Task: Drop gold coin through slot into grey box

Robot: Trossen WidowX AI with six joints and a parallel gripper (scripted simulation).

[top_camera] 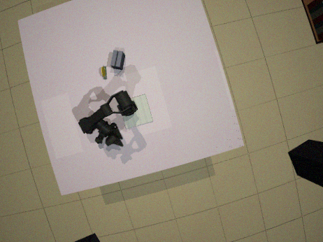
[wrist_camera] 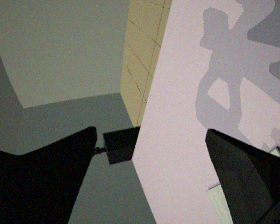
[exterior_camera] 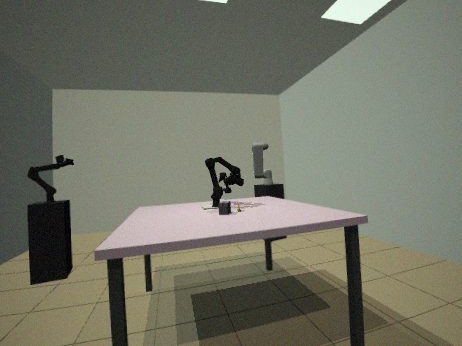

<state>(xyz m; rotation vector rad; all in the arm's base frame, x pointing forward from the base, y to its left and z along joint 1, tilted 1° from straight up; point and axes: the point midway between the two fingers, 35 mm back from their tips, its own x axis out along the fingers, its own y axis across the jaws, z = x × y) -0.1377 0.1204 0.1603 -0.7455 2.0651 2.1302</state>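
Right now my gripper tip is 450 mm short of the gold coin, 60 mm to the left of it and 120 mm above it.
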